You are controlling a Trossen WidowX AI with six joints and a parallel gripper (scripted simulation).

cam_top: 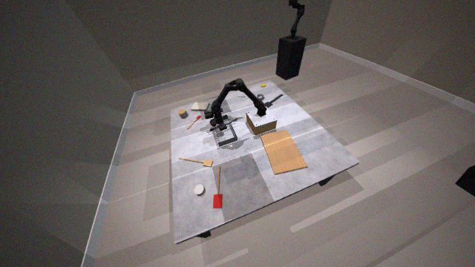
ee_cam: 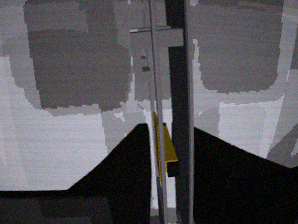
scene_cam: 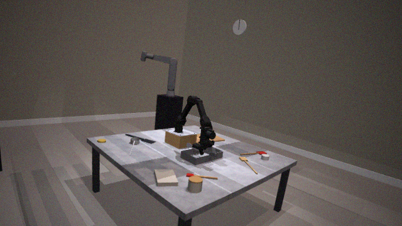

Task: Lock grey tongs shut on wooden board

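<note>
The roasting tin is 1 cm behind my gripper tip and 2 cm to the left of it. Round my gripper tip: hinge slider (2 cm ahead, 4 cm above); then cork-lidded jar (28 cm ahead, 42 cm to the right); then book (8 cm ahead, 46 cm to the right, 2 cm below).
</note>
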